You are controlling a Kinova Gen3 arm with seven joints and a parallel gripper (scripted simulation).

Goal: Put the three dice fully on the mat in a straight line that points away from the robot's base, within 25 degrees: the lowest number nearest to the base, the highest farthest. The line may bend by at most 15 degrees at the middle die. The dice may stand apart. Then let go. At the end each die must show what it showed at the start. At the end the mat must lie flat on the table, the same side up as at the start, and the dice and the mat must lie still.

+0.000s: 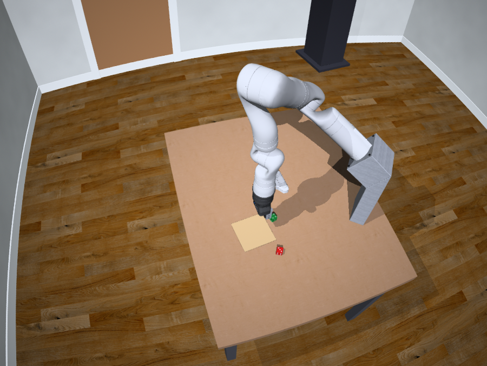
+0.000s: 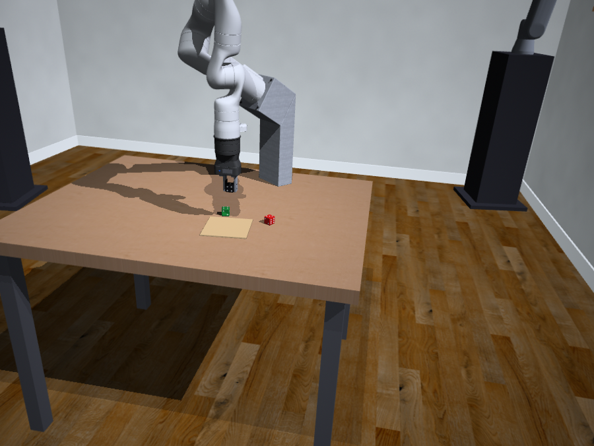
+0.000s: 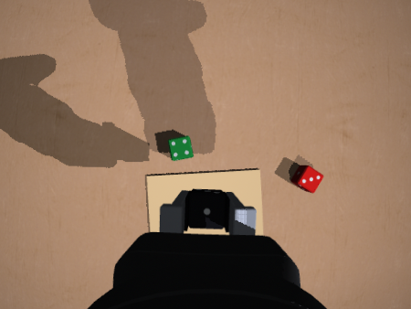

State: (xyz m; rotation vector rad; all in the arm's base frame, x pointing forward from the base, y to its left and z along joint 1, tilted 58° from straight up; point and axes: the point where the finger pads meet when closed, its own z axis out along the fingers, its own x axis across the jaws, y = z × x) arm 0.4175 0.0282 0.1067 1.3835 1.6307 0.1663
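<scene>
Now: the tan mat 120 mm below my hand and 50 mm ahead of it. The rest, counted from my hand: green die 110 mm below, 50 mm behind, 20 mm to the right; red die 120 mm to the left, 110 mm below; black die 10 mm below.
</scene>
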